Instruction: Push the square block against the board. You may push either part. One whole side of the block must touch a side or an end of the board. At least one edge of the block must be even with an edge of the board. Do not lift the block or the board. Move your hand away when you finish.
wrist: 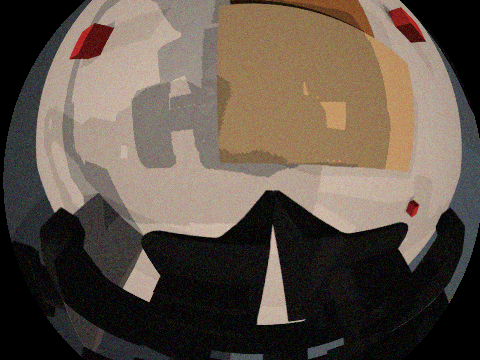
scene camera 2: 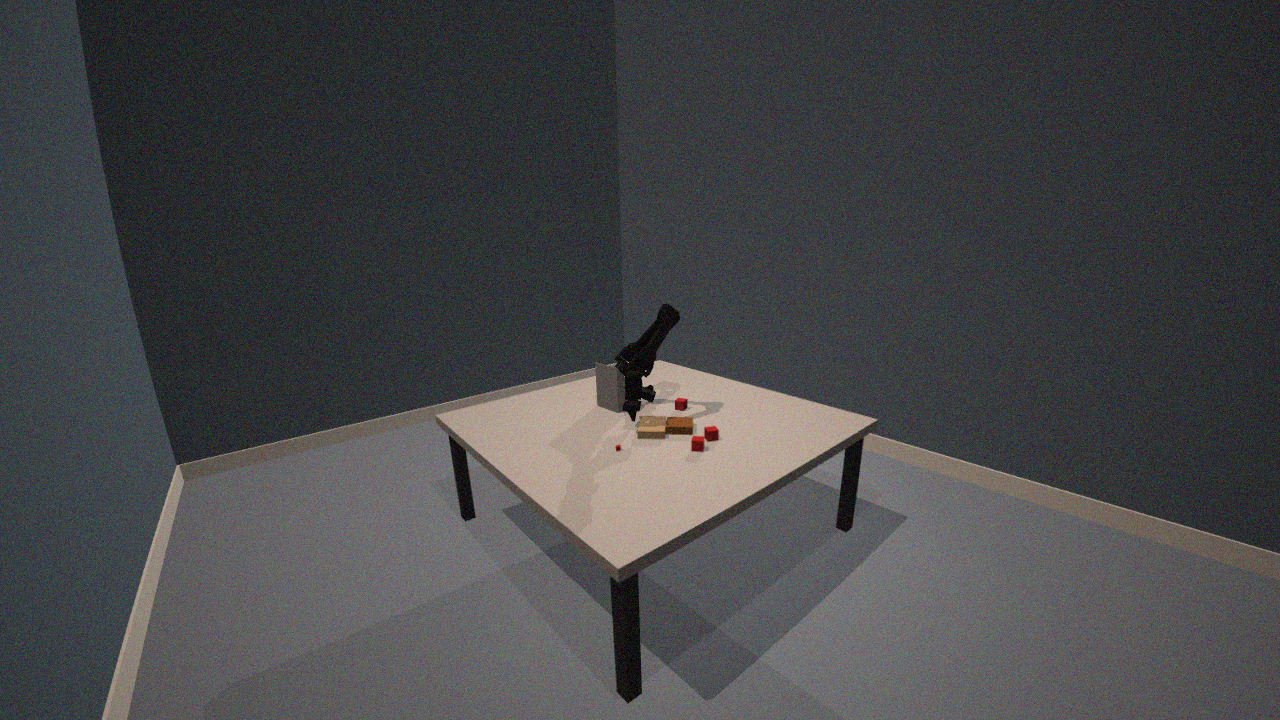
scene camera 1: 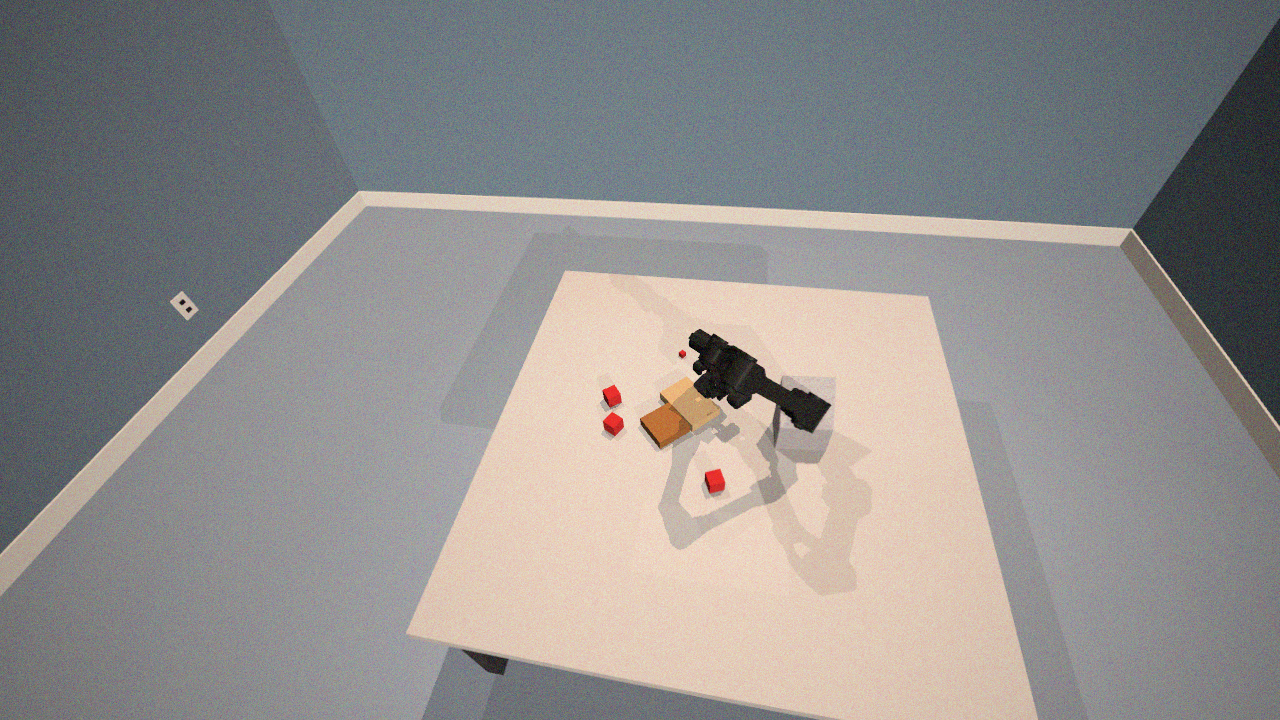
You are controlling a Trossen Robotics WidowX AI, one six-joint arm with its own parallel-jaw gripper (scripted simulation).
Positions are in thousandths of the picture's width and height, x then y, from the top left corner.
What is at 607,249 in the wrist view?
A tan board.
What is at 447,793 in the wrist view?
The gripper.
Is the gripper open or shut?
Shut.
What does the gripper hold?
Nothing.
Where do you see a tan board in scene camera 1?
544,570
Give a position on a square block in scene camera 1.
At 519,591
